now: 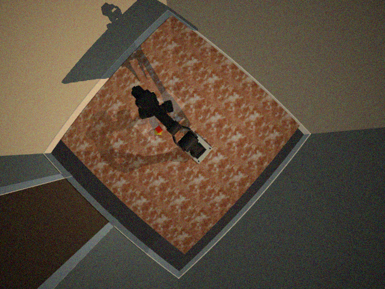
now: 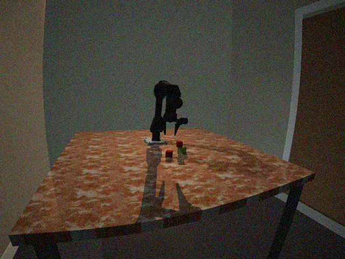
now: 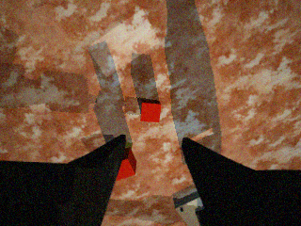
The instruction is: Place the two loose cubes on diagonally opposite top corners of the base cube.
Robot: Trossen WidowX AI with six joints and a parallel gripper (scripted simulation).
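The red cube is 110 mm below my gripper tip. From my gripper tip the other things lie so: yellow base cube 60 mm behind, 90 mm to the left, 110 mm below.
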